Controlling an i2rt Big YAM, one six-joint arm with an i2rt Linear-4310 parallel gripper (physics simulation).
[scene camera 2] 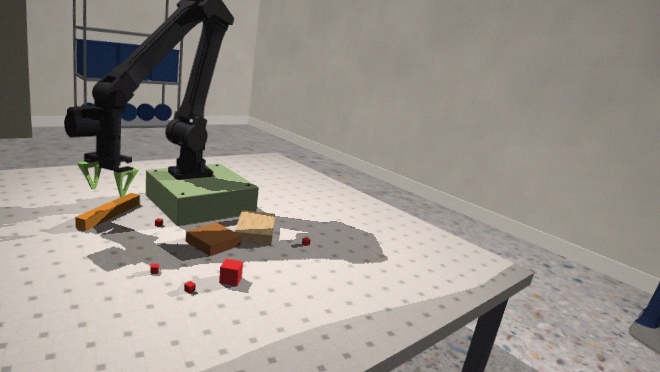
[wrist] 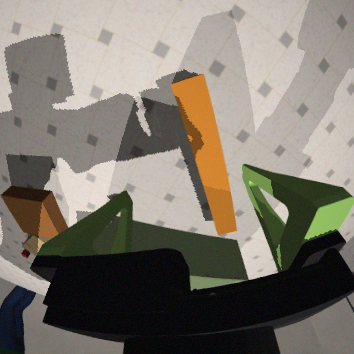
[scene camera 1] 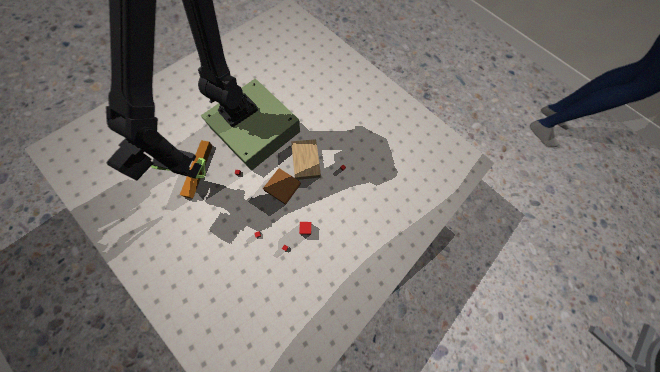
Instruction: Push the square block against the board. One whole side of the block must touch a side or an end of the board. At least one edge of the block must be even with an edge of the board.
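Frame: origin at the arm's base, x ahead, y left, z up, level; centimetres.
Where they show: gripper, fingertip midpoint: (scene camera 2: 107,192) (wrist: 183,183) (scene camera 1: 190,172); arm's base, origin of the base link: (scene camera 2: 190,173) (scene camera 1: 238,111).
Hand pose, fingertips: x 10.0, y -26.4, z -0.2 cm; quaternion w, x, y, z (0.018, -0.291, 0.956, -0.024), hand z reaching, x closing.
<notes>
Things, the pixels of their top centre, and the offset from my fingertips.
- square block, middle of its top: (wrist: 30,218) (scene camera 2: 213,233) (scene camera 1: 281,185) dx +21.3, dy +20.7, dz -5.5 cm
- board, middle of its top: (scene camera 2: 256,222) (wrist: 54,259) (scene camera 1: 305,157) dx +18.6, dy +34.6, dz -5.5 cm
- orange bar, middle of its top: (wrist: 214,176) (scene camera 2: 110,205) (scene camera 1: 195,167) dx -4.5, dy +1.4, dz -5.4 cm
- larger red cube, middle of its top: (scene camera 2: 231,264) (scene camera 1: 305,227) dx +39.0, dy +17.0, dz -4.5 cm
- tiny red cube, middle of its top: (scene camera 2: 306,239) (scene camera 1: 343,166) dx +30.7, dy +43.5, dz -6.9 cm
The square block (scene camera 1: 281,186) (scene camera 2: 212,238) (wrist: 25,212) is brown and lies flat, turned at an angle to the board. The board (scene camera 1: 306,159) (scene camera 2: 255,226) (wrist: 34,245) is a pale wooden rectangle lying flat near the green base. A corner of the block is close to the board's near left corner; I cannot tell if they touch. No whole side of the block lies along the board. My gripper (scene camera 1: 180,170) (scene camera 2: 108,191) (wrist: 183,183) is open and empty, above the table over the orange bar, well left of the block. In the wrist view my left finger partly hides the board.
An orange bar (scene camera 1: 189,186) (scene camera 2: 107,212) (wrist: 207,155) lies below my gripper. The green base (scene camera 1: 272,102) (scene camera 2: 220,207) stands behind the block and board. A larger red cube (scene camera 1: 305,228) (scene camera 2: 231,272) and several tiny ones lie around. One tiny red cube (scene camera 1: 342,167) (scene camera 2: 306,241) is right of the board.
</notes>
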